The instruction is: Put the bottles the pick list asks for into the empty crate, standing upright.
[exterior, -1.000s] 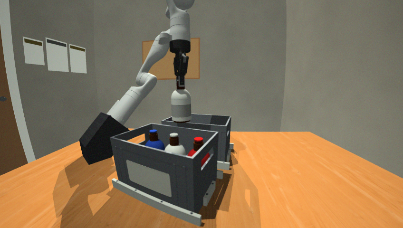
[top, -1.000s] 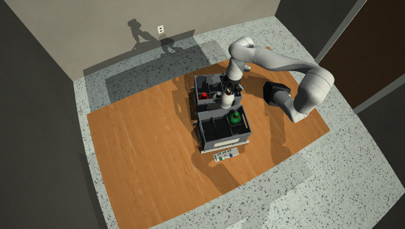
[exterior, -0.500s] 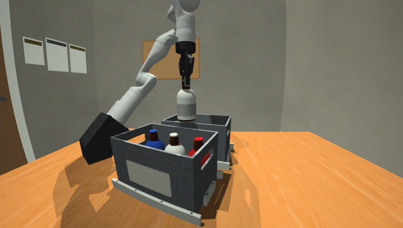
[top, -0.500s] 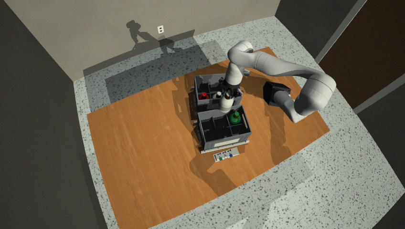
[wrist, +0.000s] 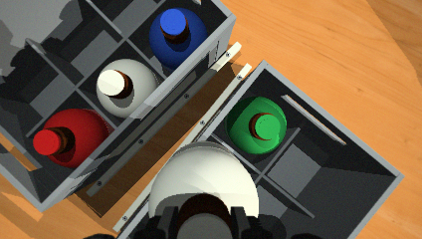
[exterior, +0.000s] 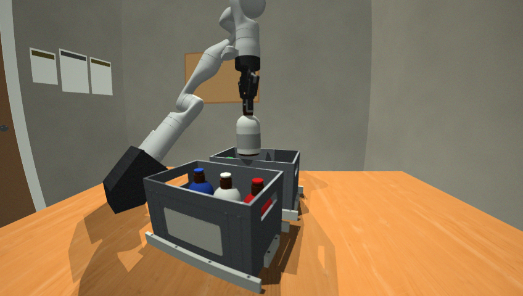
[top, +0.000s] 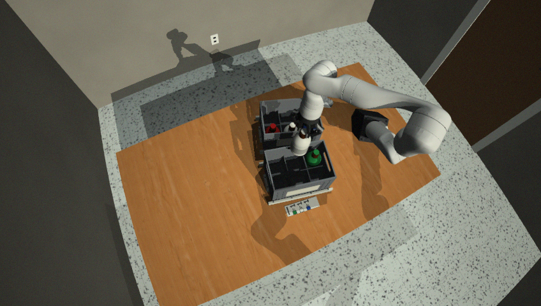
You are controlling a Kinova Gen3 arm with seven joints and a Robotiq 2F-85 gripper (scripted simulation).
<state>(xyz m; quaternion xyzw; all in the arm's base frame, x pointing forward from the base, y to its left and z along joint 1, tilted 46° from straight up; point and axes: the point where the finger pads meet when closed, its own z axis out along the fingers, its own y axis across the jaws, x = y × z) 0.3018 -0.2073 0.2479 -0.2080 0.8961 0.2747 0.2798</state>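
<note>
My gripper is now 80 mm past the green bottle, 30 mm to the right of it and 250 mm above it. From my hand the other things lie so: red bottle (70 mm ahead, 150 mm to the right, 250 mm below); blue bottle (110 mm behind, 120 mm to the right, 250 mm below); pick list (30 mm ahead, 200 mm to the left, 330 mm below).
</note>
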